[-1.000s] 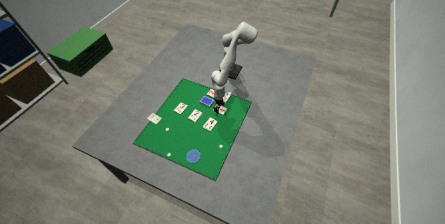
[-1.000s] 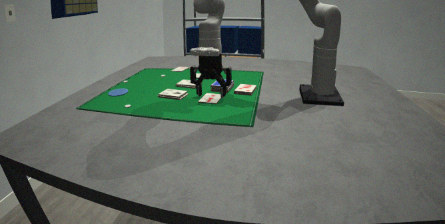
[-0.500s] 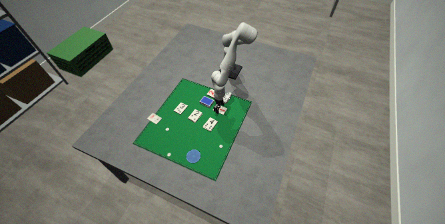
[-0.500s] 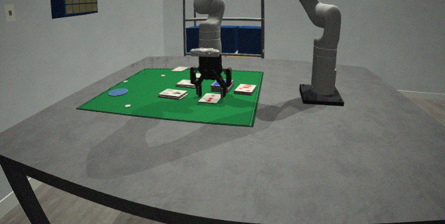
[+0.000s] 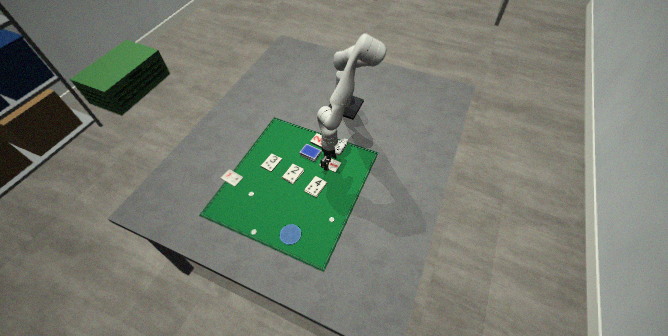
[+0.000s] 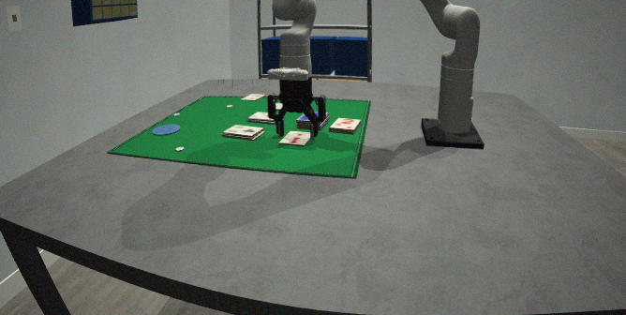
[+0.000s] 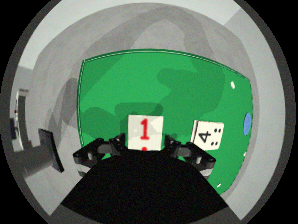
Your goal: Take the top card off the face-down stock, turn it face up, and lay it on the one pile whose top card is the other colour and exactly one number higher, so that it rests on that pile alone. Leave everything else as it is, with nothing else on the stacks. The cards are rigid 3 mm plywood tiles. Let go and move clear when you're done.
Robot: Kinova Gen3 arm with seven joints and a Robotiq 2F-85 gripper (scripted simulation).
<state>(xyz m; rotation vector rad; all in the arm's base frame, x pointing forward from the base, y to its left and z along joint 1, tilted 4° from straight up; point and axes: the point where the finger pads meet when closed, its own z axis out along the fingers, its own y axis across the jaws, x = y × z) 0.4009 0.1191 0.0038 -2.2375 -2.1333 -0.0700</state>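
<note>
Right now my hand is 16 cm short of the green mat, 11 cm to the left of it and 3 cm above it.
</note>
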